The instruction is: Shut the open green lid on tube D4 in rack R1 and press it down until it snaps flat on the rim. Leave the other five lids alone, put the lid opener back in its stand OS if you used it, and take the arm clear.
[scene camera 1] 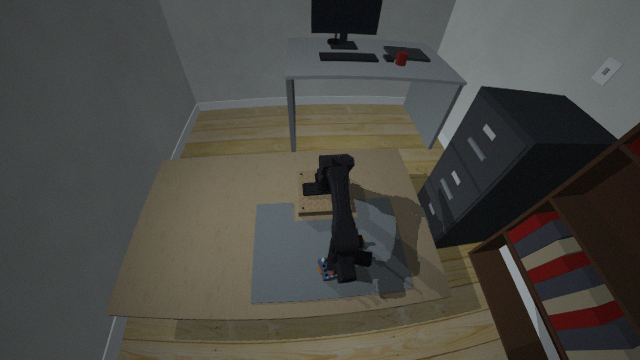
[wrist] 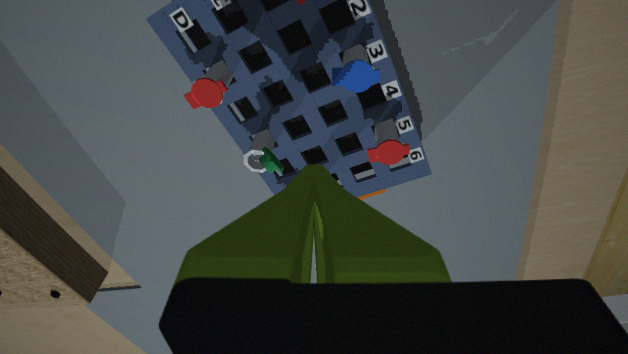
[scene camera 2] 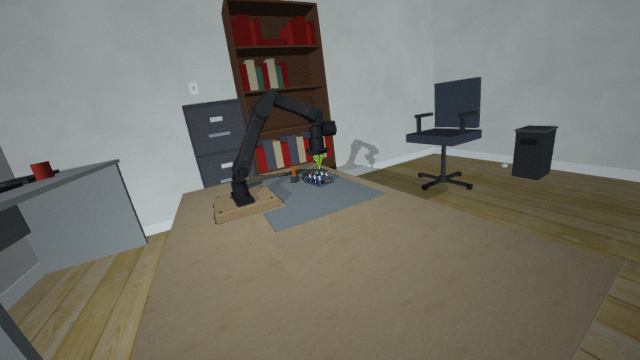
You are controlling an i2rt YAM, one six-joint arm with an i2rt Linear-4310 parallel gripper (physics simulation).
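Places are measured from the arm's base along level axes (x left, y up, z ahead), in metres.
Where they show: gripper, fingertip midpoint: (scene camera 1: 334,263) (wrist: 314,178) (scene camera 2: 319,169); arm's base at its link origin: (scene camera 1: 323,188) (scene camera 2: 242,197).
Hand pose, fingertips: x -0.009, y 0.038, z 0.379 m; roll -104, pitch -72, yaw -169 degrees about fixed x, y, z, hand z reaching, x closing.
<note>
Each offset is from my fingertips to the top centre of the thing. "spot": to the spot under its first point. Level surfaces: height alone.
The blue rack R1 @[dx +0.009, dy -0.007, dz -0.002 m] (wrist: 417,167) (scene camera 2: 320,183) (scene camera 1: 326,276) stands on the mat. In the wrist view the tube D4 @[spot: dx +0.003, dy -0.034, dz -0.027 m] (wrist: 263,139) stands in the D column with its rim uncovered. Its green lid @[dx +0.004, dy -0.007, dz -0.016 m] (wrist: 271,161) is open, tilted up on the side toward the rack's middle. My gripper (wrist: 314,178) (scene camera 2: 319,168) is shut and empty, its green fingertips over the rack, beside the green lid; their height above it is hard to tell. Two red lids (wrist: 207,93) (wrist: 389,152) and a blue lid @[dx +0.027, dy -0.022, dz +0.024 m] (wrist: 356,76) sit on other tubes. The orange lid opener @[dx +0.128, dy +0.015, dz -0.084 m] (scene camera 2: 294,171) (scene camera 1: 361,240) stands in its dark stand OS @[dx +0.128, dy -0.038, dz -0.084 m] (scene camera 2: 295,178).
The grey mat @[dy -0.070 m] (scene camera 1: 275,250) (scene camera 2: 330,202) lies on the wooden table @[dy -0.073 m] (scene camera 1: 190,240) (scene camera 2: 320,290). The arm's wooden base (scene camera 1: 314,207) (scene camera 2: 250,206) is at the mat's corner. My fingers hide the rack's near end in the wrist view. A filing cabinet (scene camera 1: 500,150) and bookshelf stand beyond the table.
</note>
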